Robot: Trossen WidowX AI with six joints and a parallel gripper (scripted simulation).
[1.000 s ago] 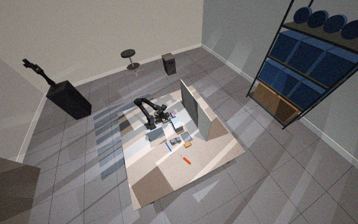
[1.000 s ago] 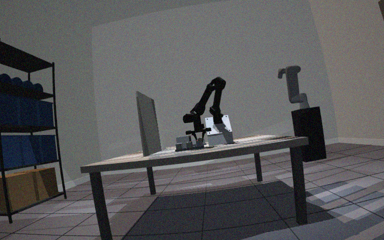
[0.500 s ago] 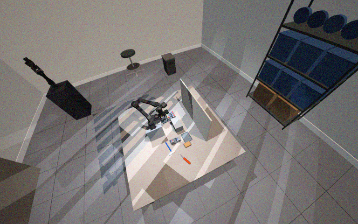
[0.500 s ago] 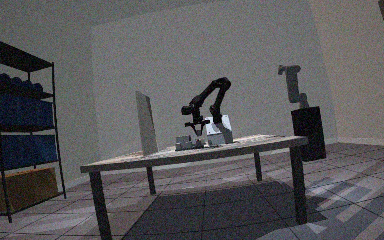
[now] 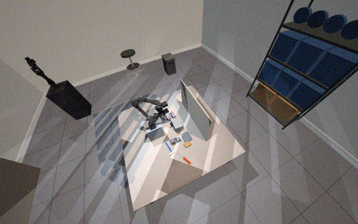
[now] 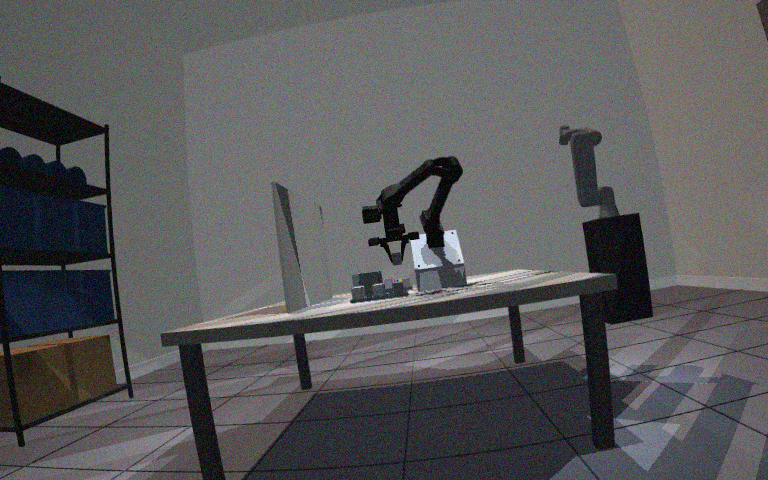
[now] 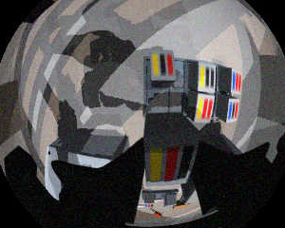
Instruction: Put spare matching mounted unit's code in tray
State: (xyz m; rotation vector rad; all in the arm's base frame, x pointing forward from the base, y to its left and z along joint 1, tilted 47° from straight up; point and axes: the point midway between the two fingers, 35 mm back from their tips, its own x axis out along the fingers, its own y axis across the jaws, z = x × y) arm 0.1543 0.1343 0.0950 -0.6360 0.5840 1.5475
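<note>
The dark tray lies 34 cm to the right of my gripper tip, 18 cm ahead of it and 12 cm below it. Round my gripper tip: blue pen: 36 cm to the right, 12 cm below, 7 cm behind; mounted grey unit: 14 cm to the right, 14 cm ahead, 7 cm below; upright grey panel: 37 cm ahead, 14 cm to the right, 10 cm above.
</note>
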